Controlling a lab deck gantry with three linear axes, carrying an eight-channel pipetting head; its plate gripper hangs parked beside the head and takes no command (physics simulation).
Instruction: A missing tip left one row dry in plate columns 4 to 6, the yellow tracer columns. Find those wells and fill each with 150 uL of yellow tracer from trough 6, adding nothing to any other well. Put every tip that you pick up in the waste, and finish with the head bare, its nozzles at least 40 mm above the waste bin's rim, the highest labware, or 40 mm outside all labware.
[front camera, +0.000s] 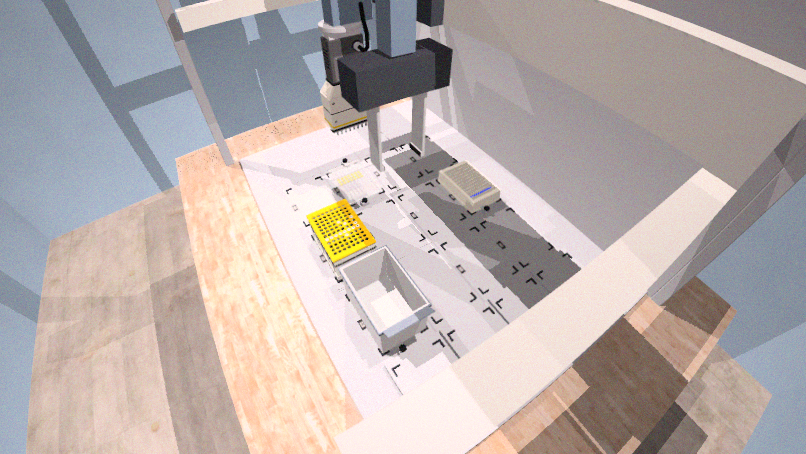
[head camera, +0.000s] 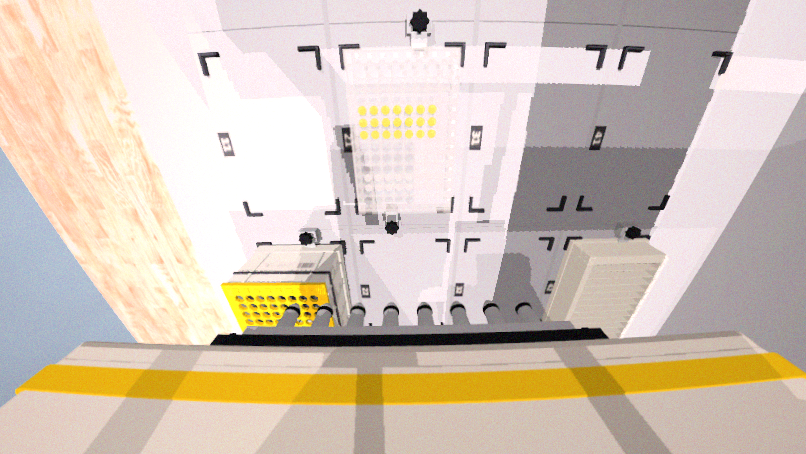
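Observation:
The pipetting head (front camera: 344, 109) (head camera: 394, 428) hangs high, its nozzles (front camera: 350, 129) (head camera: 424, 314) bare. The clear plate (front camera: 369, 190) (head camera: 442, 186) lies ahead of the head in the head view; three yellow columns show, each with several filled wells and a pale gap at the right end. The yellow tip rack (front camera: 341, 230) (head camera: 276, 290) stands near the left edge; tips in its holes cannot be told. The beige trough block (front camera: 469, 184) (head camera: 614, 253) shows blue in one trough; trough 6's yellow cannot be made out. The waste bin (front camera: 366, 280) stands before the rack. The parked plate gripper (front camera: 398, 159) is open and empty.
Black knobbed clamps (front camera: 344, 161) (head camera: 419, 21) (head camera: 391, 226) stand at both ends of the plate, and another clamp (head camera: 632, 232) at the trough block. Black corner marks cover the deck. A pale frame beam (front camera: 552, 332) crosses the front, and a grey wall (front camera: 564, 140) stands at the right.

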